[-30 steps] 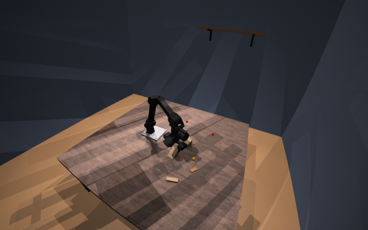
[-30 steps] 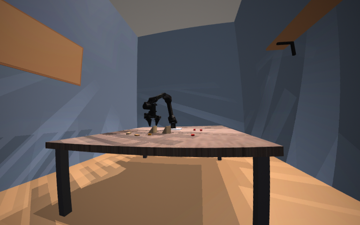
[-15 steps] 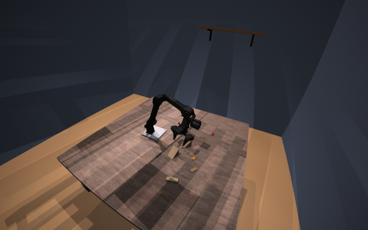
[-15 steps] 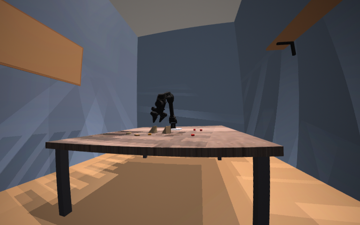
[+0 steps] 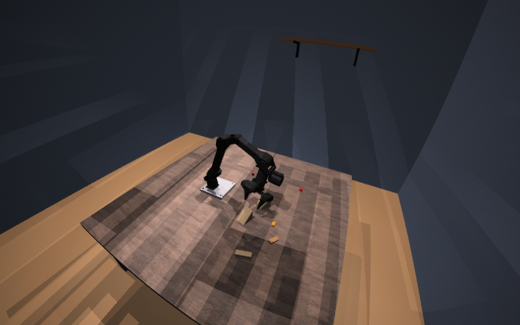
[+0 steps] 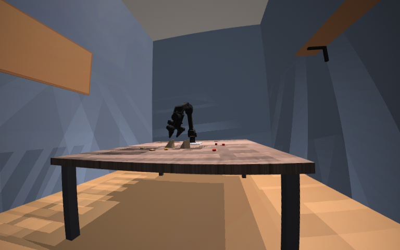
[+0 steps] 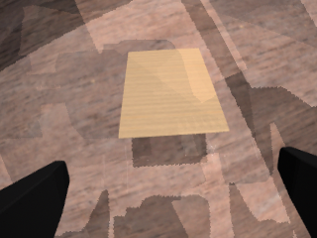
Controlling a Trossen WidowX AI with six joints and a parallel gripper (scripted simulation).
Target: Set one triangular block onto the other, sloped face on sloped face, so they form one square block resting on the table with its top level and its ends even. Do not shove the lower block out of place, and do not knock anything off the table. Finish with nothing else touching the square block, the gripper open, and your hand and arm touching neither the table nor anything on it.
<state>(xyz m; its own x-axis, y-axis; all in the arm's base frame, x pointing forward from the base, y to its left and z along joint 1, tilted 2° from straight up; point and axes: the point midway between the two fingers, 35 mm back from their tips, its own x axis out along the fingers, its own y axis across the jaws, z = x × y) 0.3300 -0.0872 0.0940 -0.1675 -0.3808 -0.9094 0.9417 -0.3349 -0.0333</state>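
The tan triangular block is 1 cm behind my gripper tip, 3 cm to the right of it and 7 cm below it. From my gripper tip the other things lie so: small orange cube (14 cm ahead, 1 cm to the right, 8 cm below); red bit (20 cm ahead, 35 cm to the left, 8 cm below).
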